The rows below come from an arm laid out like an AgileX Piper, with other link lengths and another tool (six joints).
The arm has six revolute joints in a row. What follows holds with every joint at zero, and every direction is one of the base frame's.
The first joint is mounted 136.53 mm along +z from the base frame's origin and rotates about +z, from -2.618 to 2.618 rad.
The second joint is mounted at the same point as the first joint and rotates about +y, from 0 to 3.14 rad.
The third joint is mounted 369.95 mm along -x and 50.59 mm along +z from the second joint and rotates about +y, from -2.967 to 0 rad.
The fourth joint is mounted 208.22 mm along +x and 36.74 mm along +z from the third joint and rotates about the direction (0.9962, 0, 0.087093), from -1.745 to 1.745 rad.
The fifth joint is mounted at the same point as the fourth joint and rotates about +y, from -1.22 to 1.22 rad.
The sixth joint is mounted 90.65 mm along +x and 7.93 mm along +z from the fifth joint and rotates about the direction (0.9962, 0, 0.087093), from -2.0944 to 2.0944 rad.
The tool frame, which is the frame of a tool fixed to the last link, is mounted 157.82 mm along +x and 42 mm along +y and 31.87 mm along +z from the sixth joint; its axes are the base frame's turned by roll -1.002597, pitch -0.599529 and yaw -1.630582 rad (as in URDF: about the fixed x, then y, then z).
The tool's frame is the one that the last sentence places.
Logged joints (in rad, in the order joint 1, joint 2, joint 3, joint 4, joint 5, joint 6), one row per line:
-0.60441, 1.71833, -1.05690, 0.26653, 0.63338, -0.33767
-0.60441, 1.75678, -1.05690, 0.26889, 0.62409, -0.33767
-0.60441, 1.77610, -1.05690, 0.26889, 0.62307, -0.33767
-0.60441, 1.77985, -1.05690, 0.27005, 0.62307, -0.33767
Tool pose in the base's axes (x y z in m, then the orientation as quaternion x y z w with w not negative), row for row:
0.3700, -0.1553, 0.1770, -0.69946, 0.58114, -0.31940, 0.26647
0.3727, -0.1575, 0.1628, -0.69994, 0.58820, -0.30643, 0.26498
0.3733, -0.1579, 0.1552, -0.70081, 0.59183, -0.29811, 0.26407
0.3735, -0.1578, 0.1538, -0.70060, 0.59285, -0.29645, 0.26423
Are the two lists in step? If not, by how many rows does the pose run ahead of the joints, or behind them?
They are in step.
